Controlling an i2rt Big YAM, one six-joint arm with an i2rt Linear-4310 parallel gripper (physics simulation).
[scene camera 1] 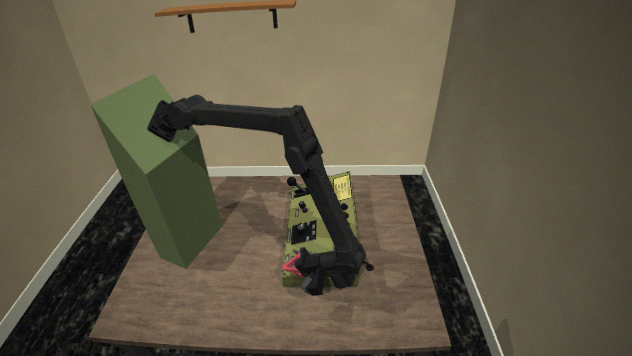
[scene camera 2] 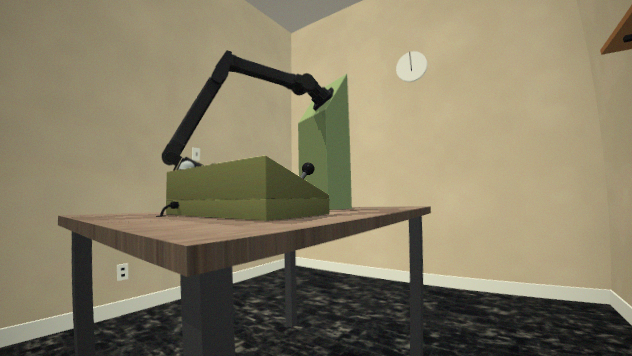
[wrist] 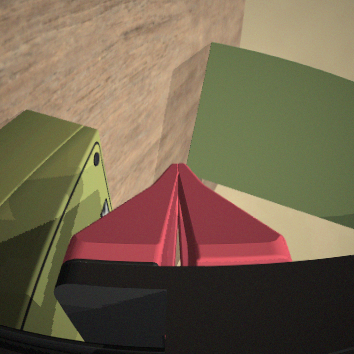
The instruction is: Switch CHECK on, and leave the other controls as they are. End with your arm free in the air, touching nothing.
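Where they show: gripper, fingertip midpoint: point(scene camera 1: 282, 267) point(wrist: 177, 175); arm's base, link origin: point(scene camera 1: 164, 121) point(scene camera 2: 324, 99).
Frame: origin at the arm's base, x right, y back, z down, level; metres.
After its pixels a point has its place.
Observation:
The olive-green control box point(scene camera 1: 324, 245) @[x 0.336, y -0.423, z 0.423 m] point(scene camera 2: 215, 185) @[x 0.194, y -0.609, z 0.445 m] point(wrist: 92, 180) @[x 0.363, y -0.271, z 0.467 m] stands on the table with a sloped control face. No label reading CHECK is legible, so I cannot tell which control it is or its state. A small metallic tip point(wrist: 105, 207) @[x 0.333, y -0.276, z 0.469 m] shows at the box's edge in the wrist view, partly hidden by a finger. My gripper point(scene camera 1: 285, 266) @[x 0.370, y -0.257, z 0.425 m] point(wrist: 177, 175) @[x 0.370, y -0.257, z 0.425 m] is shut and empty, its red fingertips together over the near left corner of the box in scene camera 1. Contact with the box cannot be told. The arm hides part of the face.
A black-ball lever point(scene camera 1: 292, 181) @[x -0.004, y -0.421, z 0.377 m] point(scene camera 2: 307, 169) @[x -0.023, y -0.441, z 0.393 m], black knobs point(scene camera 1: 302, 205) @[x 0.121, y -0.419, z 0.409 m], a black switch plate point(scene camera 1: 311, 239) @[x 0.278, y -0.395, z 0.438 m] and a yellow note point(scene camera 1: 342, 187) @[x 0.094, y -0.608, z 0.396 m] are on the box. A tall green pedestal point(scene camera 1: 175, 200) @[x 0.110, y 0.032, z 0.240 m] point(scene camera 2: 338, 150) @[x -0.069, y -0.048, z 0.266 m] point(wrist: 270, 125) @[x 0.075, y -0.002, z 0.400 m] carries the arm's base at the left. A shelf point(scene camera 1: 225, 7) hangs behind.

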